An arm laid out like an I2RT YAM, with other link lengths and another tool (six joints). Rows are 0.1 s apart.
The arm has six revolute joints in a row. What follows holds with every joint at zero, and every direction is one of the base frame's. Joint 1 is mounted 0.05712 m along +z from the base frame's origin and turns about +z. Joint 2 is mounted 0.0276 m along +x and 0.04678 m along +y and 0.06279 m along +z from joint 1 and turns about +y. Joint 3 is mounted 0.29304 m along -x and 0.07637 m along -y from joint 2 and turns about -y. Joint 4 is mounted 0.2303 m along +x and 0.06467 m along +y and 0.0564 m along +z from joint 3 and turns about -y. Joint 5 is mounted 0.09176 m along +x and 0.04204 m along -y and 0.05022 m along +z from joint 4 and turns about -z. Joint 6 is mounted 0.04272 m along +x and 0.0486 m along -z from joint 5 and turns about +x. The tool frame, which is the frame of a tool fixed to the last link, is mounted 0.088 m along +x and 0.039 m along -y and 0.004 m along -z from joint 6; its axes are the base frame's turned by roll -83.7, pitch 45.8 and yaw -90 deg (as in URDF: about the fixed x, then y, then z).
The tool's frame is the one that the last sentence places.
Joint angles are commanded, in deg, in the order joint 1, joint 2, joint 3, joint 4, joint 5, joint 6. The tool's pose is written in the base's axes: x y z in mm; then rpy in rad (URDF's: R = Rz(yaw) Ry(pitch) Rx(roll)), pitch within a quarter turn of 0, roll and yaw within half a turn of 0. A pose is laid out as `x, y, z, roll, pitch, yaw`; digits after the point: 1 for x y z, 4 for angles.
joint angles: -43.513, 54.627, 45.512, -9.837, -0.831, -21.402
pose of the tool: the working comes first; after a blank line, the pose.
Where each joint sits with the arm in this pose, in the base's axes (m; each line is computed from the numbers above, not from the rounded line before):
joint 1: 0.0000 0.0000 0.0571
joint 2: 0.0522 0.0149 0.1199
joint 3: -0.1234 0.0763 0.3589
joint 4: 0.0925 -0.0395 0.3781
joint 5: 0.1384 -0.1409 0.3958
joint 6: 0.1566 -0.1574 0.3359
the tool: 0.1947 -0.2439 0.3171

194.7, -243.9, 317.1, -1.8221, 0.4060, -2.4631
